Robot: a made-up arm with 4 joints. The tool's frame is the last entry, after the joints. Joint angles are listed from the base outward.
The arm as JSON. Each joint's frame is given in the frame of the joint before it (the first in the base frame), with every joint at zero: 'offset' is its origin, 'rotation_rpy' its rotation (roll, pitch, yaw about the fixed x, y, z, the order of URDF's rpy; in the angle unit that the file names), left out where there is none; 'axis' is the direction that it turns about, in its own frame. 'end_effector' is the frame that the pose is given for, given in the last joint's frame.
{
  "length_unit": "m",
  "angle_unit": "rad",
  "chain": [
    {
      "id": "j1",
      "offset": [
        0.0,
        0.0,
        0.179
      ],
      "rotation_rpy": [
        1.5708,
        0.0,
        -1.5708
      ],
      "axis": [
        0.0,
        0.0,
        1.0
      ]
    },
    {
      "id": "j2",
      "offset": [
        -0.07,
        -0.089,
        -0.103
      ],
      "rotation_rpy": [
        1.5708,
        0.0,
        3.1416
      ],
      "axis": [
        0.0,
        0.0,
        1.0
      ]
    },
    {
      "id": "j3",
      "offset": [
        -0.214,
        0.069,
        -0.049
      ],
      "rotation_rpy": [
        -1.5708,
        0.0,
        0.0
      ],
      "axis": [
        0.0,
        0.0,
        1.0
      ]
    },
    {
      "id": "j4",
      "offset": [
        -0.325,
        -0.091,
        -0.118
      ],
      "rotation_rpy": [
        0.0,
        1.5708,
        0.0
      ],
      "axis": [
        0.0,
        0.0,
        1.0
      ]
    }
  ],
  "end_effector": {
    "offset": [
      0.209,
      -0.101,
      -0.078
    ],
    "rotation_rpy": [
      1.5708,
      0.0,
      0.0
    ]
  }
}
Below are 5 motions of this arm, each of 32 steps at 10 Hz.
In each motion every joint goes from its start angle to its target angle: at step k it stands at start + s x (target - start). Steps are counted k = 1, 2, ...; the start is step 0. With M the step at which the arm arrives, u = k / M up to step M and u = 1 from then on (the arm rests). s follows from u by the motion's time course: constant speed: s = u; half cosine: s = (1 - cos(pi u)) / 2; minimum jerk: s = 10 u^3 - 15 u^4 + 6 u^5.
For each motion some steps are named. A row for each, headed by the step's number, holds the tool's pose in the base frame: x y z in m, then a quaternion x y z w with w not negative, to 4 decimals.
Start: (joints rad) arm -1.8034 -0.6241 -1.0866 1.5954
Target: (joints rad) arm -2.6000 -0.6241 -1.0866 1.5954
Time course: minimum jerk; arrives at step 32
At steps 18, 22, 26, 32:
18: 0.0481 0.5810 0.3531 -0.8408 -0.0405 -0.4998 0.2040
22: 0.0481 0.5452 0.4448 -0.8214 0.0002 -0.5015 0.2716
26: 0.0481 0.5144 0.5002 -0.8061 0.0264 -0.5008 0.3141
32: 0.0481 0.5016 0.5200 -0.7999 0.0361 -0.5002 0.3297

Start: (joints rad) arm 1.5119 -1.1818 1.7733 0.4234
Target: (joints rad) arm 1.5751 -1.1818 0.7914 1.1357
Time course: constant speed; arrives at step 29
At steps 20, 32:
20: -0.1788 0.2096 0.5050 -0.4833 -0.0249 -0.8425 0.2367
32: -0.3072 0.1108 0.5238 -0.3713 -0.0106 -0.8476 0.3790

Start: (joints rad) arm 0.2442 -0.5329 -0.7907 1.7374
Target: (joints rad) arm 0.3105 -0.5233 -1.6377 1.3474
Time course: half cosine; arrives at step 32
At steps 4, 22, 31, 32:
4: 0.0049 -0.4450 -0.2477 0.3503 0.6144 0.0605 0.7044
22: 0.1757 -0.3121 -0.3013 0.5067 0.3820 0.2203 0.7408
31: 0.2220 -0.2691 -0.2958 0.5551 0.3083 0.2572 0.7284
32: 0.2225 -0.2686 -0.2957 0.5557 0.3075 0.2576 0.7282

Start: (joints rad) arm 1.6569 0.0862 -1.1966 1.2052
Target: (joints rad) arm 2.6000 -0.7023 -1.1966 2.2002
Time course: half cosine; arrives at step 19
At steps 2, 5, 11, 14, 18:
2: 0.3353 -0.5130 0.4471 -0.1987 0.5868 -0.1355 0.7732
5: 0.2820 -0.4816 0.5144 -0.2329 0.5857 -0.1913 0.7524
11: 0.0974 -0.3265 0.6727 -0.3235 0.5493 -0.3692 0.6762
14: 0.0154 -0.2478 0.7073 -0.3541 0.5185 -0.4415 0.6410
18: -0.0396 -0.1957 0.7197 -0.3727 0.4926 -0.4881 0.6166

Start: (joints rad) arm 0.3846 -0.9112 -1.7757 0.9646
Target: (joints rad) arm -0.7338 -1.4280 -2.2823 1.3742
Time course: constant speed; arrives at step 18
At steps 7, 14, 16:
7: 0.1989 -0.1149 -0.3152 0.7702 -0.1261 0.1278 0.6119
14: 0.2325 0.1028 -0.2476 0.8591 -0.2507 0.1345 0.4254
16: 0.2413 0.1468 -0.2114 0.8720 -0.2875 0.1276 0.3751

